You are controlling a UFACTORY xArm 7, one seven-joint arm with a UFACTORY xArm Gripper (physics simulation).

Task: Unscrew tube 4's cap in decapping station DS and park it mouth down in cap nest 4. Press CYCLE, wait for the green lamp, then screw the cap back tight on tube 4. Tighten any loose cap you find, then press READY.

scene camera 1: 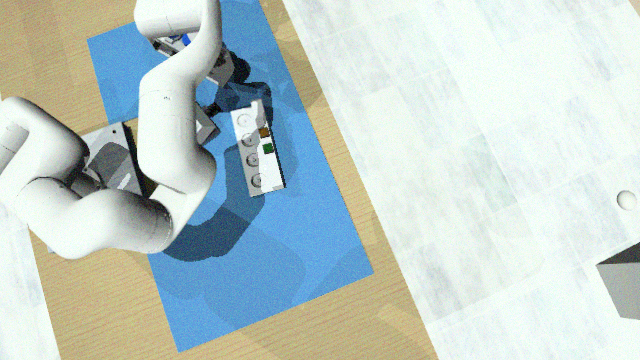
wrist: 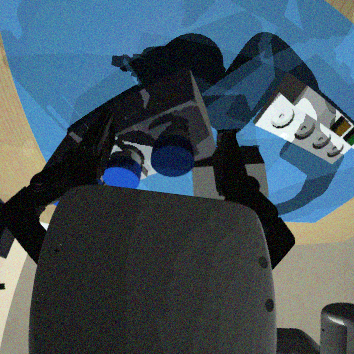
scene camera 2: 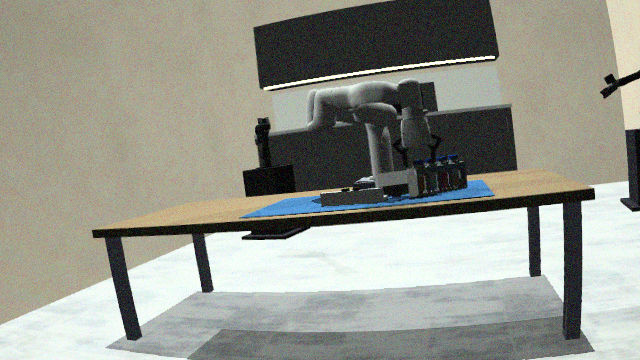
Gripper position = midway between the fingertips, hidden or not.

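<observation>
From scene camera 1 you get a blue mat (scene camera 1: pixel 238 260). Scene camera 2 has the mat too (scene camera 2: pixel 476 188). In the wrist view there's the gripper (wrist: pixel 168 133), a grey button box (wrist: pixel 203 183), and the blue mat (wrist: pixel 68 68) again.
</observation>
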